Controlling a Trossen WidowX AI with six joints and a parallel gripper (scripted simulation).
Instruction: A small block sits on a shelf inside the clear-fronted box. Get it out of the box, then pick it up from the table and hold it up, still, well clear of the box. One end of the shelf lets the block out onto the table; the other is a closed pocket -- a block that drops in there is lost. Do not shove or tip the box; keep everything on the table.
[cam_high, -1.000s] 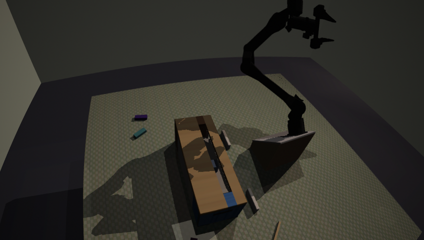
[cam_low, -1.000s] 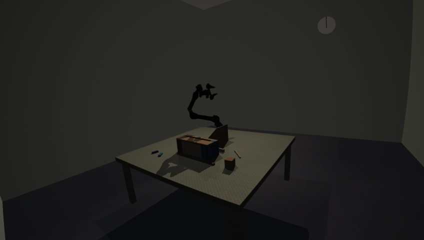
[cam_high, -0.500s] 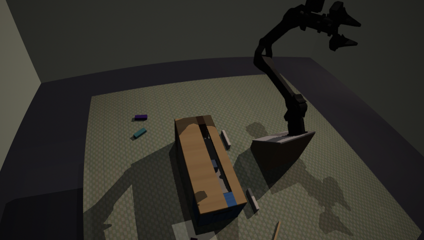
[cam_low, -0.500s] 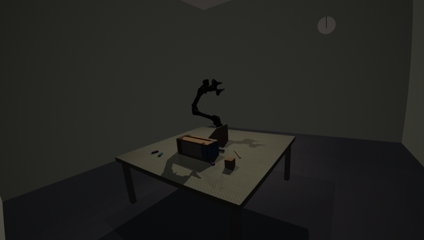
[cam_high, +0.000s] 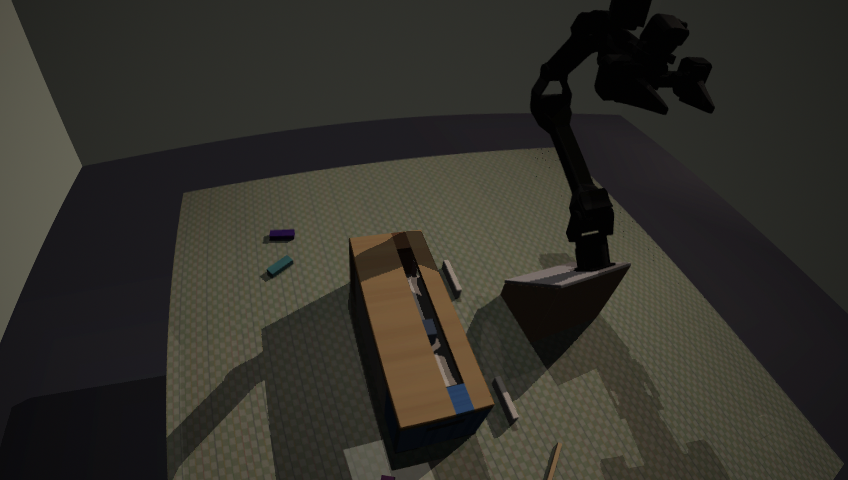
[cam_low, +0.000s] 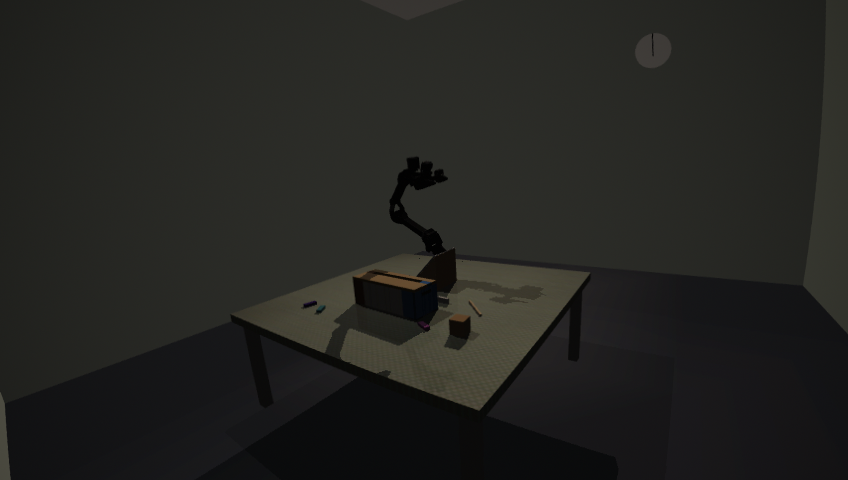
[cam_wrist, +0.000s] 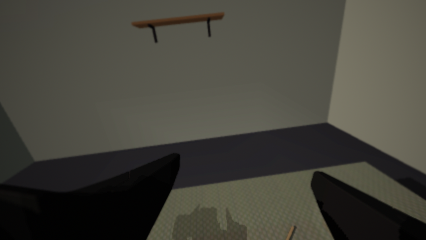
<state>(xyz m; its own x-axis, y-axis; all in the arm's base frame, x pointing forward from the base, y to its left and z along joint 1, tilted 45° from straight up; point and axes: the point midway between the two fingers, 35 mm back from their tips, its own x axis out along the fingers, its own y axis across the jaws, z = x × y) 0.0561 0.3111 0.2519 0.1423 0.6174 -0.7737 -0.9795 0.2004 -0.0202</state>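
My gripper tip is 27 cm short of the wooden-topped box, 8 cm to the left of it and 47 cm above it. Round my gripper tip: thin wooden stick 16 cm ahead, 25 cm to the left, 53 cm below; brown cube 39 cm ahead, 32 cm to the left, 50 cm below; grey-blue block 28 cm ahead, 6 cm to the right, 45 cm below.
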